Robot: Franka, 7 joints.
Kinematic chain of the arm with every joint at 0, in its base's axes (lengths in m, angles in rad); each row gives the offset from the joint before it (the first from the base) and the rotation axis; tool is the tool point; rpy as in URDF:
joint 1: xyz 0 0 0.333 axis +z
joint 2: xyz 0 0 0 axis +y
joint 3: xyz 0 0 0.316 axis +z
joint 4: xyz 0.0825 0 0 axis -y
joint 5: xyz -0.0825 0 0.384 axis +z
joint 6: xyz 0 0 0 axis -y
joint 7: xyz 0.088 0 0 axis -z
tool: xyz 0 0 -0.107 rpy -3.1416 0 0
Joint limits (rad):
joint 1: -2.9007..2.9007
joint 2: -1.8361..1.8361
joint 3: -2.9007..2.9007
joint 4: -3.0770..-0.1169
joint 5: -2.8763..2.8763
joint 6: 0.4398..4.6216
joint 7: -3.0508..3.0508
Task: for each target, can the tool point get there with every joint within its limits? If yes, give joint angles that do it. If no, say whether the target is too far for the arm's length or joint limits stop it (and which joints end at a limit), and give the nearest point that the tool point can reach.
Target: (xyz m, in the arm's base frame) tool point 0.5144 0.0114 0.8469
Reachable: yes | joints 1.2235 -0.1358 -0.9169 -1.5505 -2.2710 1.4286 -2.5233
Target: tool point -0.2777 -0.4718 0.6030
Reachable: yes | joints -0.9857 -0.0120 -0.9526 -2.0824 -2.4245 1.1796 -0.4758
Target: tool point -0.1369 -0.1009 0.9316
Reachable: yes | joints 2.3846 -1.1167 0.3882 -1.7798 2.4067 3.0702 0.0571
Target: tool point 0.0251 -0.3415 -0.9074
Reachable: no: too far | nearest point 0.0229 -0.3116 -0.3600 | short by 0.548 m
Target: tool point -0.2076 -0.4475 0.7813
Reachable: yes | joints 0.7782 -1.5220 -0.1375 -1.1482 2.1782 3.9143 1.7435
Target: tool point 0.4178 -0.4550 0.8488
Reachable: yes | joints 1.4133 -0.8557 -1.3041 -1.0454 0.2213 2.2783 -1.2615
